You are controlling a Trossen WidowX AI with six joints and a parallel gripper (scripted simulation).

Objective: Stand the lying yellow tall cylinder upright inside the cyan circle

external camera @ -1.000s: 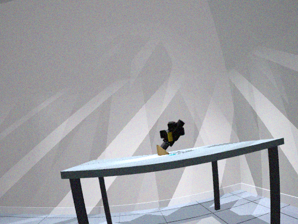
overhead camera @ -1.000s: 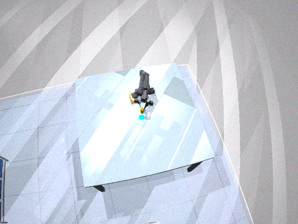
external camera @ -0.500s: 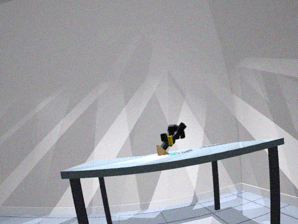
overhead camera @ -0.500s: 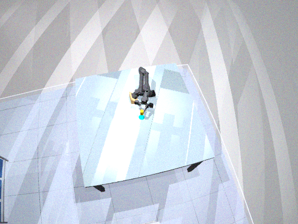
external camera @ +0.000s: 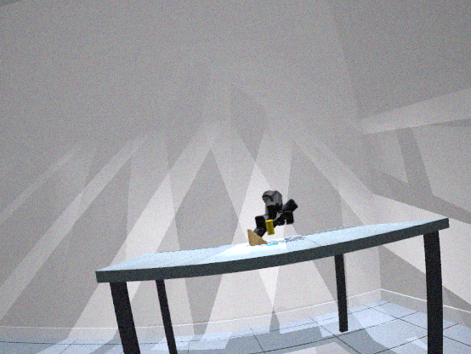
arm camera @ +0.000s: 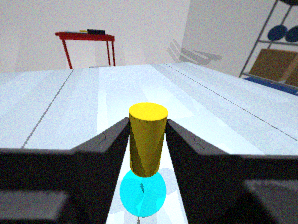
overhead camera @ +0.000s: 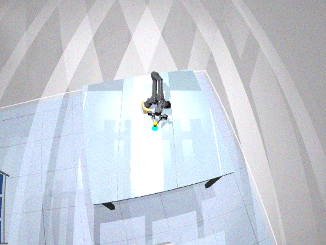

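Now: gripper tip 100 mm above the cyan circle and 10 mm past it. From my gripper tip the other things lie so: yellow cylinder (20 mm below).
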